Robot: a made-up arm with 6 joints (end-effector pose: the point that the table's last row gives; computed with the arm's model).
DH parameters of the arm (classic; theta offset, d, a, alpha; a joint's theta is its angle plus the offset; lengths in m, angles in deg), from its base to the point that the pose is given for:
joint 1: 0 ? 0 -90
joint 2: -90 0 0.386 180
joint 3: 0 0 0 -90
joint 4: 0 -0.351 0 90
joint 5: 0 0.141 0 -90
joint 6: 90 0 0 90
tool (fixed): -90 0 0 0
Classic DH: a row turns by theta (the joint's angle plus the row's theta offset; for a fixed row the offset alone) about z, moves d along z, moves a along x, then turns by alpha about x.
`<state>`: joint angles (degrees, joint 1 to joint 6).
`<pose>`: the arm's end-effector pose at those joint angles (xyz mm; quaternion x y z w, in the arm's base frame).
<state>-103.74 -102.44 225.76 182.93 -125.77 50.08</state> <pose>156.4 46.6 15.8 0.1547 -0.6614 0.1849 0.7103</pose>
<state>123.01 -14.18 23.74 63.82 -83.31 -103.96</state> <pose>-4.8 121.6 979.8 0.3597 0.3250 0.3451 0.8037</pose>
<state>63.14 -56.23 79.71 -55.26 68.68 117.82</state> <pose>-150.9 -475.7 831.9 0.6569 -0.3791 -0.3965 0.5173</pose>
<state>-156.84 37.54 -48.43 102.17 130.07 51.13</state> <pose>-353.6 -183.6 255.6 -0.5281 -0.0734 -0.5027 0.6805</pose>
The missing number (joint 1, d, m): 0.29
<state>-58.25 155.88 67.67 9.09 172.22 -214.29</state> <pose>-17.9 -235.7 -412.4 0.7290 -0.1149 0.6713 0.0681</pose>
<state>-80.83 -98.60 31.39 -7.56 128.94 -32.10</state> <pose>-232.5 563.2 513.1 0.5651 0.4909 -0.5696 0.3395</pose>
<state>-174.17 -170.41 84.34 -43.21 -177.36 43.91</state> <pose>238.0 127.6 -403.9 0.4853 -0.5234 0.5823 0.3892</pose>
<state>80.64 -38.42 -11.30 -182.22 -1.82 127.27</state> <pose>-127.6 92.0 757.3 0.4843 0.1199 0.6433 0.5807</pose>
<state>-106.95 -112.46 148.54 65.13 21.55 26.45</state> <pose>26.4 290.2 -224.2 0.0824 0.5715 -0.1227 0.8072</pose>
